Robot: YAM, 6 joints.
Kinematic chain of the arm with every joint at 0, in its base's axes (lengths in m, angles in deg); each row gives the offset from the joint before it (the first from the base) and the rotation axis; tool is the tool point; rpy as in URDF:
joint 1: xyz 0 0 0.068 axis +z
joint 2: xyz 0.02 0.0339 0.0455 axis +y
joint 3: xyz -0.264 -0.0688 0 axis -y
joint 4: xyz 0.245 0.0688 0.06 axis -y
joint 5: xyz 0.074 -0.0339 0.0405 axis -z
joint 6: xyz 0.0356 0 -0.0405 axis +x
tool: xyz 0 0 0 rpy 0 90 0
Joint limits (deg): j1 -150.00..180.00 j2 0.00..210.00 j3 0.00..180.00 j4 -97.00..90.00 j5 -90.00..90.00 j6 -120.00..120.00
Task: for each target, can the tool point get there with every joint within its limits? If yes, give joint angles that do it. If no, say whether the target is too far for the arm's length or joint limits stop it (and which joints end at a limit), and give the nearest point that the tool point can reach.
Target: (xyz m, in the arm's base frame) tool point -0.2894 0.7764 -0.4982
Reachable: no: too far | nearest point -0.1842 0.4942 -0.2491 | short by 0.391 m
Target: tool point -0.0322 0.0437 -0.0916
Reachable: yes | joints 145.85 164.43 17.84 27.02 30.57 -89.28
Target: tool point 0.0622 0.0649 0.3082
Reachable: yes | joints 40.69 26.09 44.52 -49.35 -13.97 74.14
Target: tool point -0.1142 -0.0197 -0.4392
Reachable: no: joint limits stop it (at a limit: joint 1, joint 2) | nearest point -0.1386 -0.0060 -0.3627 | short by 0.081 m
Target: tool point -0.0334 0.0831 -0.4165
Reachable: no: joint limits stop it (at a limit: joint 2) | nearest point -0.0426 0.1061 -0.3545 | short by 0.067 m
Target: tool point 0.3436 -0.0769 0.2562
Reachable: yes | joints -14.15 102.54 86.72 -62.17 -15.31 -72.22
